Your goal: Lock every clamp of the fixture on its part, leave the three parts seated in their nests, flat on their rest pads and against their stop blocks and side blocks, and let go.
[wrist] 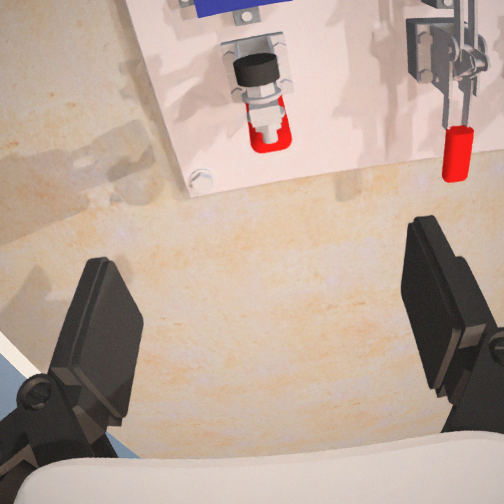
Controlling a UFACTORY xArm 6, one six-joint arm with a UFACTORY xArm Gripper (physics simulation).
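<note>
The pale fixture plate (320, 85) fills the top of the wrist view, tilted. On it a toggle clamp (260, 85) with a black rubber pad and a red handle (269, 131) stands near the plate's front edge, seen end-on. A second clamp (452, 55) at the top right has a red-tipped handle (457, 152) reaching past the plate's edge. A blue part (235, 6) shows only as a strip at the top edge. My gripper (265, 300) is open and empty, its two black fingers wide apart above the tan table, short of the plate.
A bolt head (201, 179) marks the plate's front-left corner. The table's white edge and a blue surface beyond it (12, 372) show at the lower left. My white wrist housing (280, 475) covers the bottom of the view.
</note>
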